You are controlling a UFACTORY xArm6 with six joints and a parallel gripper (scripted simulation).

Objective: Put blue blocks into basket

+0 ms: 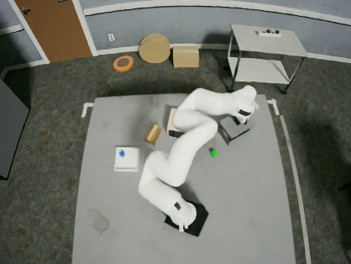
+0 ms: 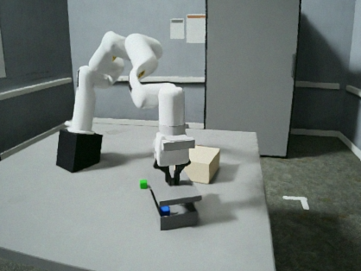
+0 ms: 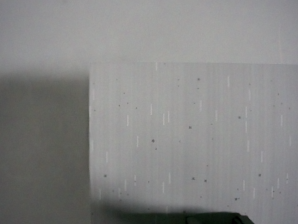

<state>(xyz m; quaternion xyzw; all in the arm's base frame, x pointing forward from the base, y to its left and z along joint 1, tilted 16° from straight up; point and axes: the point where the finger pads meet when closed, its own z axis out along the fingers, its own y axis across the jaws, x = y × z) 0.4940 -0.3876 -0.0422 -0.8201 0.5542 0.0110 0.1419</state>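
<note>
My hand is 110 mm above the metal box. Round my hand: lid (30 mm below); then light wooden cabinet (320 mm to the left, 90 mm below, 60 mm ahead); then green block (160 mm to the left, 140 mm behind, 120 mm below).
</note>
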